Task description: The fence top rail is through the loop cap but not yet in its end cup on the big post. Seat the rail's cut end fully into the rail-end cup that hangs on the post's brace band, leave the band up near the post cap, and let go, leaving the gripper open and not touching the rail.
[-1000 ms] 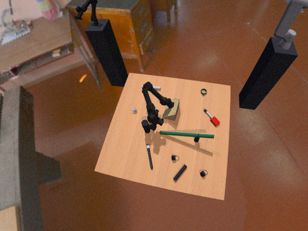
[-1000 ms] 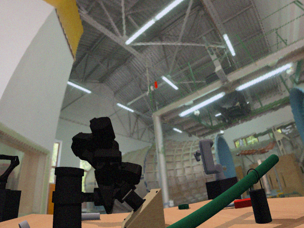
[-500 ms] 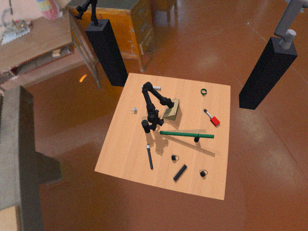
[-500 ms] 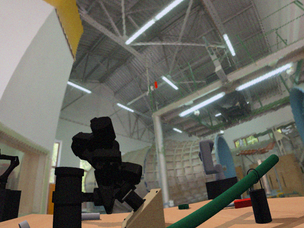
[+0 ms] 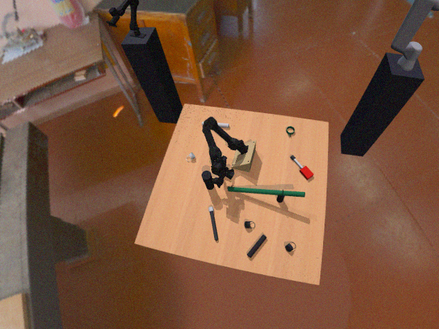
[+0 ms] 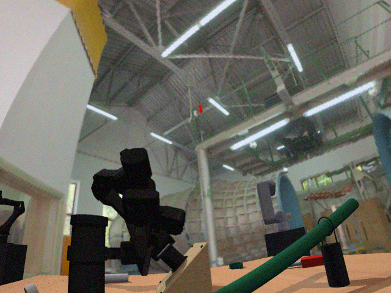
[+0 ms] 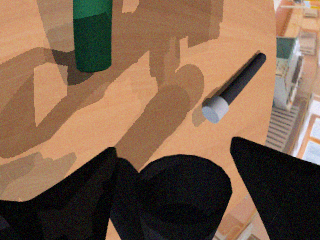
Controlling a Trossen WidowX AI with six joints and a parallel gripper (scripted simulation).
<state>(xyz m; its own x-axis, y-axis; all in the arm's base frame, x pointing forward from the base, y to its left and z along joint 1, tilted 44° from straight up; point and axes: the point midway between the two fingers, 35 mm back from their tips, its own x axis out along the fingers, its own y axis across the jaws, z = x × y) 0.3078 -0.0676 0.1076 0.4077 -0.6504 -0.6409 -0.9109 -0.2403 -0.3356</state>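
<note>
Now: the black rail-end cup 3 cm to the right of my gripper tip, 2 cm behind it and 2 cm above it. Also, from my gripper tip: white clip (31 cm to the right, 23 cm behind, 10 cm below); then black bar (36 cm ahead, 31 cm to the left, 10 cm below); then small black post (43 cm to the left, 1 cm below).
</note>
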